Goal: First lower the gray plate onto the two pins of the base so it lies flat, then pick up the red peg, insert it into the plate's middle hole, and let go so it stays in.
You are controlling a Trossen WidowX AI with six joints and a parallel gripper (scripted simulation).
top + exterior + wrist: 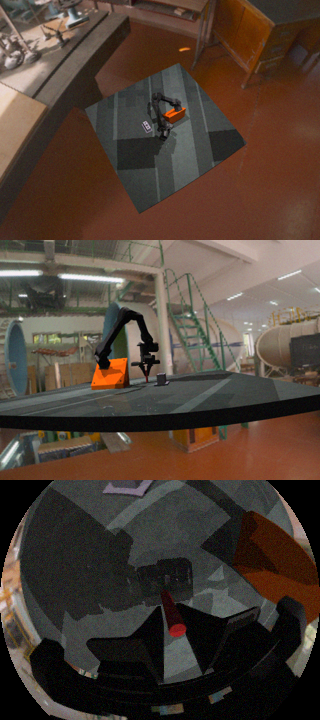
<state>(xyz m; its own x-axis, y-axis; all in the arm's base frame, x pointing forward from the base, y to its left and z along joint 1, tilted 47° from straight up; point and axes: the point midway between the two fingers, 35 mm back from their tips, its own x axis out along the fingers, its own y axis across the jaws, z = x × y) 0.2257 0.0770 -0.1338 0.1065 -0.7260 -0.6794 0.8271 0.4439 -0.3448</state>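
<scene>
The red peg lies right at my gripper tip. From my gripper tip the other things lie so: gray plate (130 mm ahead, 180 mm to the right); base (130 mm ahead, 180 mm to the right, 30 mm below).
</scene>
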